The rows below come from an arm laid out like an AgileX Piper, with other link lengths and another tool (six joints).
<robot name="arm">
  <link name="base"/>
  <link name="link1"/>
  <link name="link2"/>
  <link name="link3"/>
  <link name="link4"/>
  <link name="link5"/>
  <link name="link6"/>
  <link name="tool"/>
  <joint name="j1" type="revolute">
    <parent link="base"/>
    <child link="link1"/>
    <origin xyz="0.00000 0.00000 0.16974"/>
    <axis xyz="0 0 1"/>
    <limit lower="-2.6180" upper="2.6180"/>
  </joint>
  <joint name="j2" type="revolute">
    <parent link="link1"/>
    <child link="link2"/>
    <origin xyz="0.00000 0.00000 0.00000" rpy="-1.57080 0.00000 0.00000"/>
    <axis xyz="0 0 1"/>
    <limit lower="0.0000" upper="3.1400"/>
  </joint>
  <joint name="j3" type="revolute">
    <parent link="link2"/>
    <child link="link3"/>
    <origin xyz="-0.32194 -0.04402 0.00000"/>
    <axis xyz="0 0 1"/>
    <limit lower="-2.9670" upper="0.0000"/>
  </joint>
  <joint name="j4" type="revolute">
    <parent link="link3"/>
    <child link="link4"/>
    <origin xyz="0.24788 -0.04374 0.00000" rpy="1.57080 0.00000 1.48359"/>
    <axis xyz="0 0 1"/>
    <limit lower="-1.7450" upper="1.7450"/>
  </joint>
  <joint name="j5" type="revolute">
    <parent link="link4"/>
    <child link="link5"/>
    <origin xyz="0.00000 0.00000 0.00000" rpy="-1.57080 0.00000 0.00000"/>
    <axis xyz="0 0 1"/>
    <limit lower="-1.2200" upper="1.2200"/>
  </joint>
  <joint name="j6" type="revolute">
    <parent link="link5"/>
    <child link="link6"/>
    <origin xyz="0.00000 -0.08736 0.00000" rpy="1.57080 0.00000 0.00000"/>
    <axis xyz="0 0 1"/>
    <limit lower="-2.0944" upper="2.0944"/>
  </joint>
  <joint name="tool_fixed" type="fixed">
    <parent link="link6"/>
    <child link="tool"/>
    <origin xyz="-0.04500 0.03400 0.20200" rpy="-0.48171 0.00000 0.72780"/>
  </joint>
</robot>
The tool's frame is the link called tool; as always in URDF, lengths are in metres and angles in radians.
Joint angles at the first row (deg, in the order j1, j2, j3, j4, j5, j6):
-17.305 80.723 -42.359 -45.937 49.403 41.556
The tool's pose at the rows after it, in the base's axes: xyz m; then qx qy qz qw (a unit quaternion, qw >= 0):
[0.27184 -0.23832 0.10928 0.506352 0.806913 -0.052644 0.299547]
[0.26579 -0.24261 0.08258 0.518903 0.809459 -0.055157 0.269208]
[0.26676 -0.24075 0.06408 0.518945 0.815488 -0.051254 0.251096]
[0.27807 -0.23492 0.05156 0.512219 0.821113 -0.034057 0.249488]
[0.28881 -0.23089 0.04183 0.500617 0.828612 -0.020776 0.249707]
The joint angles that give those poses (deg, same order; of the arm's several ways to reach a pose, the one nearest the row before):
-19.858 86.671 -42.360 -45.835 48.545 41.374
-21.630 91.215 -42.360 -45.695 47.155 41.570
-22.046 94.345 -42.359 -45.713 45.632 41.571
-22.047 96.369 -42.359 -45.589 42.600 41.466
-22.046 98.096 -42.359 -46.275 39.821 41.351

